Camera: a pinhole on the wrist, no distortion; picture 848 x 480 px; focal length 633.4 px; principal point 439.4 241.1 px. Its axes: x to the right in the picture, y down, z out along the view. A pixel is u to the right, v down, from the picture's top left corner.
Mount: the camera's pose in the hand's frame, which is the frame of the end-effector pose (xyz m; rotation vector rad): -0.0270 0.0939 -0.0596 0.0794 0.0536 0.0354
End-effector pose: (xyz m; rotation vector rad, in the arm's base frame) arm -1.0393 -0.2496 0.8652 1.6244 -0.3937 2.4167
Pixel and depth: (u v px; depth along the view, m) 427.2 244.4 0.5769
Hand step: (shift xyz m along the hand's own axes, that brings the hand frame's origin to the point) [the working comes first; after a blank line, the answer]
In the camera's frame: -0.0111 0.0030 0.5769

-0.0065 0.0513 0.5155
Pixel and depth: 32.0 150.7 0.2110
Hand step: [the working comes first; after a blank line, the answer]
In the camera's frame: -0.1357 -0.0301 0.2110

-0.1498 0.0423 0.1551
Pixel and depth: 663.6 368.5 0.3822
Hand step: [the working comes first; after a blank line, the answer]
In the camera's frame: 0.1353 0.0769 0.3822

0.1264 0.1456 0.3200
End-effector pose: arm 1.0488 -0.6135 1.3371 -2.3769 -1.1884 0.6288
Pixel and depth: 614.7 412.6 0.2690
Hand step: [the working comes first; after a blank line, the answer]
In the camera's frame: 0.0744 0.0728 0.2690

0.0596 0.1482 0.2101
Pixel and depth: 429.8 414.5 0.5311
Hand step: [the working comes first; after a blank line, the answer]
In the camera's frame: -0.0080 0.1454 0.5311

-0.0107 0.1969 0.4811
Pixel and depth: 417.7 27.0 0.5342
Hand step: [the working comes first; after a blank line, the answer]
In the camera's frame: -0.0183 -0.1806 0.5342

-0.0099 -0.1285 0.4586
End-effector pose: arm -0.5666 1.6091 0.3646 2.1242 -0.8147 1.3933
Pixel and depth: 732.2 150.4 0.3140
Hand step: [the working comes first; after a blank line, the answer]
In the camera's frame: 0.1452 -0.0450 0.3140

0.1366 0.0300 0.2418
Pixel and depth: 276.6 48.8 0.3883
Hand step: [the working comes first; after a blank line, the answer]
In the camera's frame: -0.0998 -0.1179 0.3883

-0.1014 -0.0577 0.3227
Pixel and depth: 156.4 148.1 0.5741
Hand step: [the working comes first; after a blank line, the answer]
In the camera's frame: -0.2565 -0.0843 0.5741

-0.2487 -0.0446 0.5185
